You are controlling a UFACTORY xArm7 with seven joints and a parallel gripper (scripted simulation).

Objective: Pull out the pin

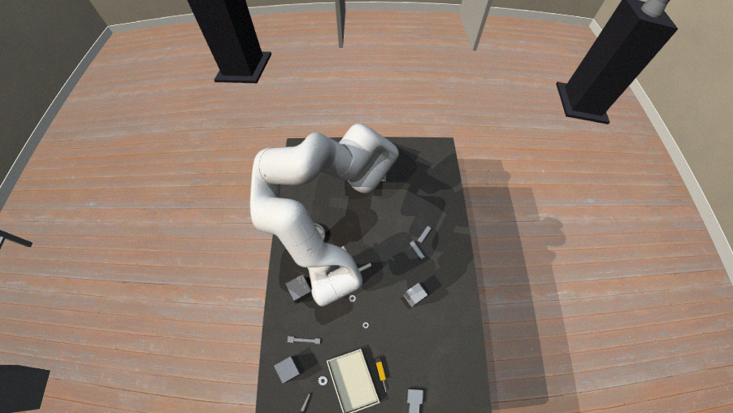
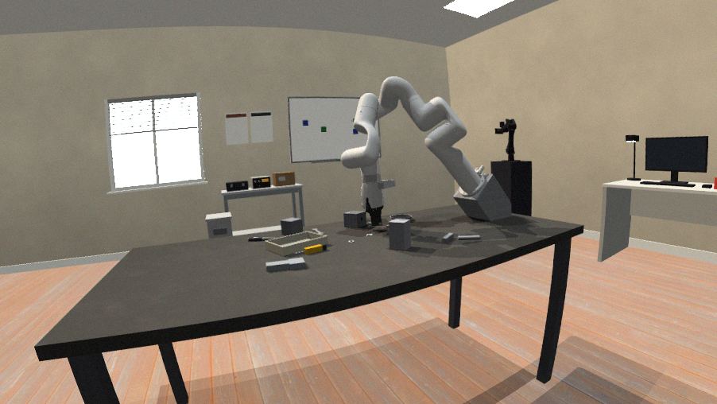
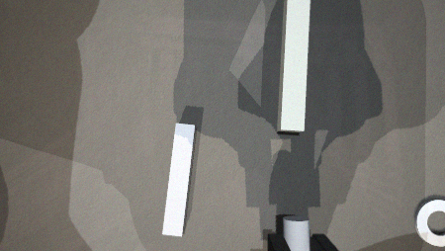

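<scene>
The grey bar is 7 cm behind my hand and 4 cm below it. Round my hand: round dish: 16 cm behind, 13 cm to the right, 3 cm below; cream bar: 8 cm to the left, 6 cm behind, 4 cm below; taller grey block: 28 cm to the left, 2 cm ahead, 1 cm above.
</scene>
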